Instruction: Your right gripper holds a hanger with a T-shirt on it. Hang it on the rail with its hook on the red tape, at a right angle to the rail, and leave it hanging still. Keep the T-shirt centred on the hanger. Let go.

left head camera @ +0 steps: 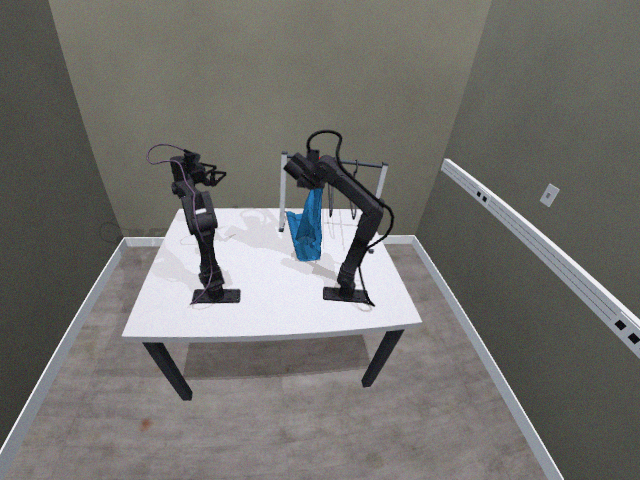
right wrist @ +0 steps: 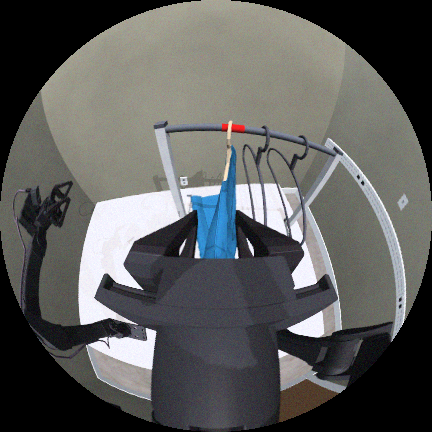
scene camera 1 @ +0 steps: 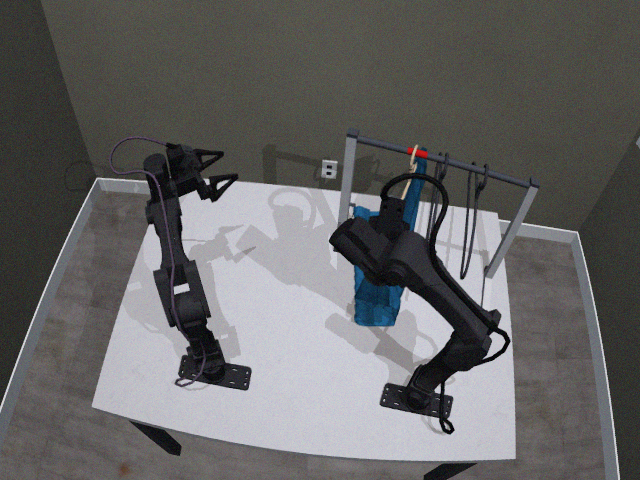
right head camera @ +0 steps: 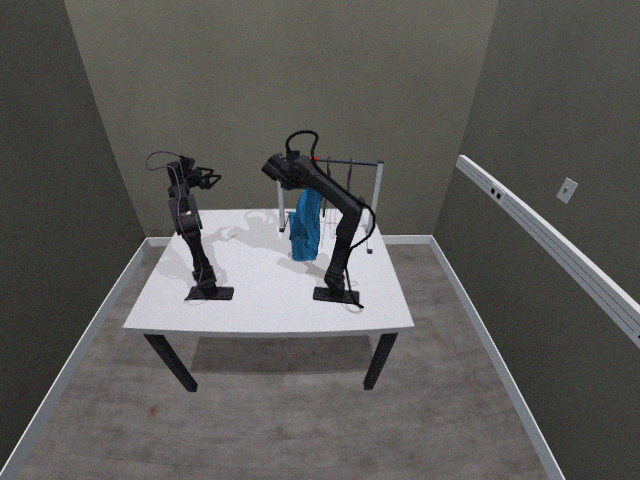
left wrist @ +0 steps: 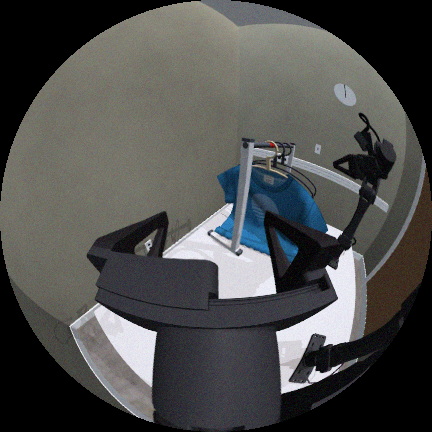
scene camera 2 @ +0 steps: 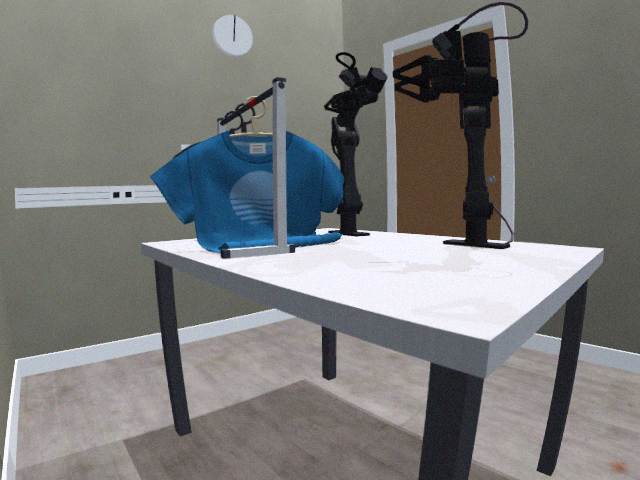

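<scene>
The pale hanger [scene camera 1: 406,189] [right wrist: 227,167] hangs by its hook on the red tape [scene camera 1: 422,153] [right wrist: 239,128] of the rail [scene camera 1: 379,143] [right wrist: 195,128], roughly at a right angle to it. The blue T-shirt [scene camera 1: 377,310] [scene camera 2: 310,180] [left wrist: 300,205] is on the hanger, its collar looks about centred, and its lower part rests on the table. My right gripper [right wrist: 216,215] [scene camera 2: 326,107] is partly open and empty, back from the hanger and apart from it; the shirt shows beyond its fingers in the right wrist view. My left gripper [scene camera 1: 229,165] [left wrist: 215,215] is wide open and empty, at the left.
Two dark hangers [scene camera 1: 467,232] [right wrist: 302,200] hang on the rail to the right of the shirt in scene camera 1. The rack's grey left post [scene camera 1: 347,180] [scene camera 2: 279,170] stands close to the shirt. The white table [scene camera 1: 289,413] carries both arms and the rack.
</scene>
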